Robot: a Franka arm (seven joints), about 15 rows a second.
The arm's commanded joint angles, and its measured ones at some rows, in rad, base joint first. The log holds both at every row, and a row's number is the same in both.
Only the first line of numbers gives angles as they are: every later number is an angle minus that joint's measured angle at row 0.
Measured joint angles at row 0:
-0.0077, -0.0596, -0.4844, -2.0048, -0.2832, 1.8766, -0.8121
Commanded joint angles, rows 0 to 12:
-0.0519, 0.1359, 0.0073, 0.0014, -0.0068, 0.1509, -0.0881
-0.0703, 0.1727, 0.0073, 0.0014, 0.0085, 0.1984, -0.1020
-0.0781, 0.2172, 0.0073, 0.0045, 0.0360, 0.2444, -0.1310
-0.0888, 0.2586, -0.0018, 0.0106, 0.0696, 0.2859, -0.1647
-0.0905, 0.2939, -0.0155, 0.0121, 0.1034, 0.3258, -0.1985
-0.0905, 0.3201, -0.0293, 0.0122, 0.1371, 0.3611, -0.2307
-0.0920, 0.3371, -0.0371, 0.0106, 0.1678, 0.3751, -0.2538
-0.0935, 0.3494, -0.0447, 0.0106, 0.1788, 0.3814, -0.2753
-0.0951, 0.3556, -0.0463, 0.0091, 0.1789, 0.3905, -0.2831
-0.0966, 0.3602, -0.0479, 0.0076, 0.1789, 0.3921, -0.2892
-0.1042, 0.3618, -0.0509, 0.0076, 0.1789, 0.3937, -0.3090
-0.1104, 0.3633, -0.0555, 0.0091, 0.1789, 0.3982, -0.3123
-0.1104, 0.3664, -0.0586, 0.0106, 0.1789, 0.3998, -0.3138
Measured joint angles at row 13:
-0.0963, 0.3623, -0.0460, -0.0152, 0.1570, 0.3989, -0.2591
